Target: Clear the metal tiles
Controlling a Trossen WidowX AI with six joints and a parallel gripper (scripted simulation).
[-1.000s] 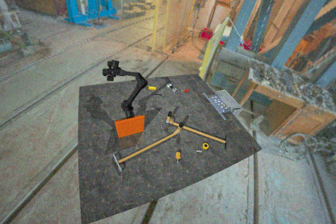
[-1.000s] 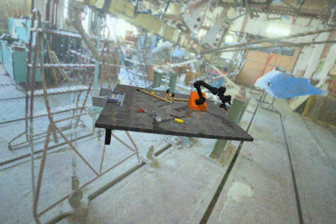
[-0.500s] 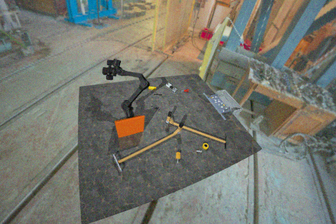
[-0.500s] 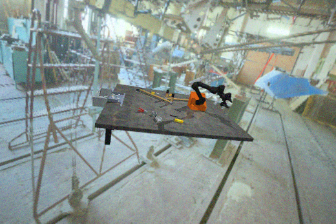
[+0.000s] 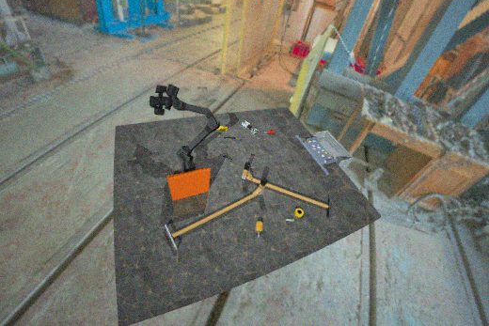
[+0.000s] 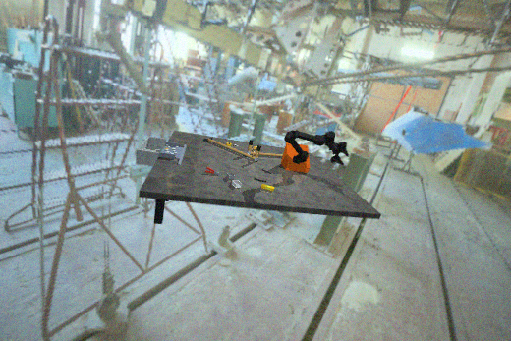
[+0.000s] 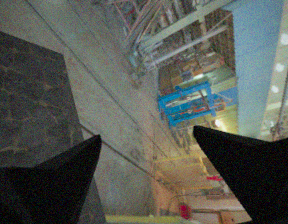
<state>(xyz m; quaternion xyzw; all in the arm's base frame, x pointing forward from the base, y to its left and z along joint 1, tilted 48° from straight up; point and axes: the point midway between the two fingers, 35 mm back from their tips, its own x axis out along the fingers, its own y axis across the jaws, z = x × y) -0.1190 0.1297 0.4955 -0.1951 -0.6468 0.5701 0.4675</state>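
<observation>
Now: gripper tip 490 mm short of the yellow block, 10 mm to the left of it and 290 mm above it. Round my gripper tip: scraper: 730 mm ahead, 700 mm to the right, 240 mm below; red piece: 860 mm ahead, 120 mm to the right, 290 mm below; hex key: 460 mm ahead, 340 mm to the right, 300 mm below.
</observation>
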